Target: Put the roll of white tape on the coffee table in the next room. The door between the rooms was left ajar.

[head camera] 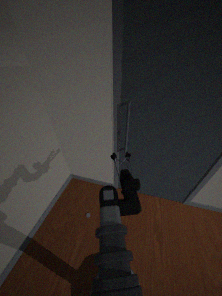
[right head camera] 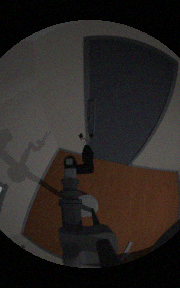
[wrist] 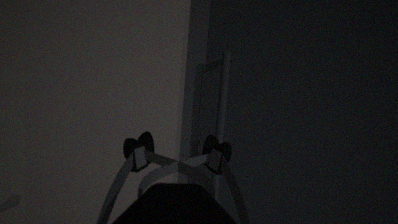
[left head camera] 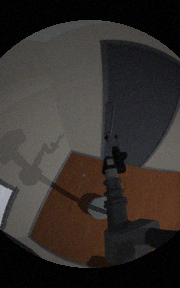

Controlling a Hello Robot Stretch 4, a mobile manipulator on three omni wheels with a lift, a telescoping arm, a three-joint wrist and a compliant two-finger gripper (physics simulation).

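Seen in the pictures: gripper, fingertip midpoint: (head camera: 120,153) (right head camera: 85,133) (wrist: 178,145) (left head camera: 110,134); robot's base, link origin: (right head camera: 85,204) (left head camera: 99,206).
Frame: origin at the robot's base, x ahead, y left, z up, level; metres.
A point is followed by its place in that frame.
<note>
The dark blue-grey door (head camera: 170,100) @[y -0.514, x 0.902, z 1.300 m] (left head camera: 142,90) @[y -0.538, x 0.892, z 1.472 m] (right head camera: 130,90) @[y -0.587, x 0.874, z 1.435 m] (wrist: 310,100) @[y -0.466, x 0.920, z 1.165 m] stands in front of me; how far it is ajar I cannot tell. Its long upright bar handle (head camera: 128,125) @[y -0.218, x 0.939, z 1.095 m] (wrist: 225,95) @[y -0.217, x 0.941, z 1.159 m] is near the left edge. My gripper (head camera: 121,156) @[y -0.089, x 0.585, z 1.097 m] (left head camera: 111,137) @[y -0.089, x 0.585, z 1.097 m] (right head camera: 86,136) (wrist: 178,145) @[y -0.089, x 0.585, z 1.097 m] is open, its fingers apart with nothing between them. It is at the lower part of the handle; in the wrist view the bar runs down behind the right fingertip, not midway between the tips. Whether they touch is unclear. The white tape and the coffee table do not show.
A pale wall (head camera: 75,100) @[y 0.240, x 1.192, z 1.259 m] (wrist: 90,100) @[y 0.264, x 1.202, z 1.096 m] adjoins the door frame on the left and carries the robot's shadow. Another wall stretch (head camera: 212,187) @[y -1.167, x 0.648, z 0.422 m] is right of the door. A small pale object (head camera: 88,215) @[y 0.275, x 0.677, z -0.004 m] (left head camera: 84,175) @[y 0.259, x 0.664, z -0.012 m] lies on the wooden floor (head camera: 165,240) @[y -0.595, x 0.331, z -0.027 m]. A light round shape (right head camera: 89,205) @[y -0.067, x -0.009, z 0.187 m] shows beside the arm.
</note>
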